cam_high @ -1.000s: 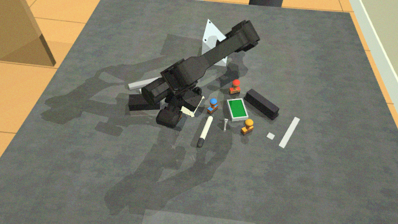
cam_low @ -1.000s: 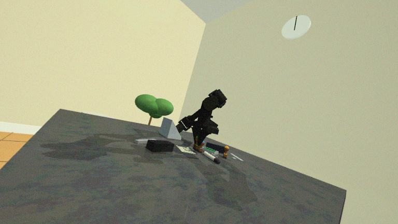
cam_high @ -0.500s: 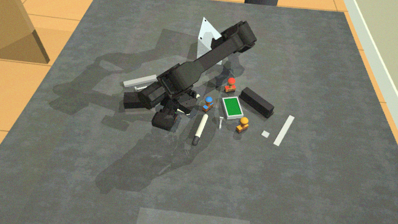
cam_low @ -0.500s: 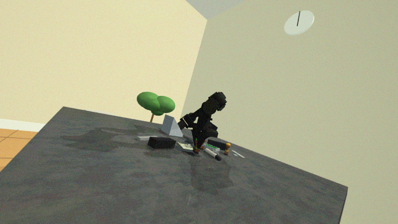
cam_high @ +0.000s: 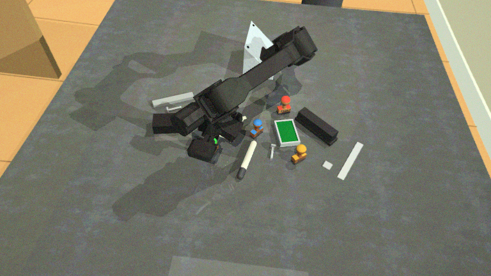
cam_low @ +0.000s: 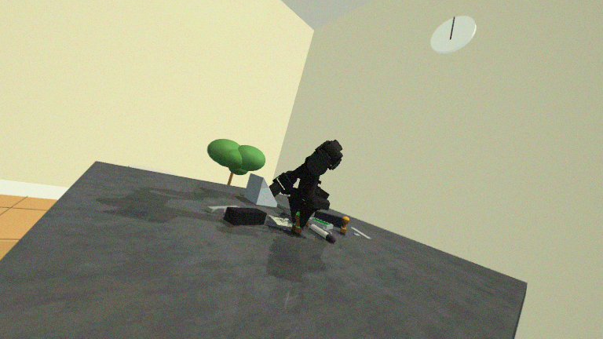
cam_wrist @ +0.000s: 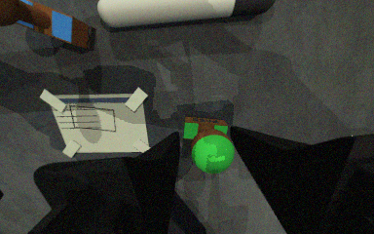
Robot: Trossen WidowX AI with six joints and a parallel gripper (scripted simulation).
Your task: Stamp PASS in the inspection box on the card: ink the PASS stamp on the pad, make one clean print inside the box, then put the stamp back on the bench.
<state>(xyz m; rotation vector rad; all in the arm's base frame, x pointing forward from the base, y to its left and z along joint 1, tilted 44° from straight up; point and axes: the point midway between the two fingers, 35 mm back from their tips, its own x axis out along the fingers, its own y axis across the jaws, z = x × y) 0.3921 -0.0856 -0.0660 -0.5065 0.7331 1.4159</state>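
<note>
Right now the green-knobbed stamp is 10 mm below my gripper tip. Round my gripper tip: cream card: 110 mm behind, 30 mm to the left, 30 mm below; blue-knobbed stamp: 120 mm to the left, 90 mm behind, 10 mm below; white marker: 100 mm to the left, 30 mm ahead, 20 mm below.
</note>
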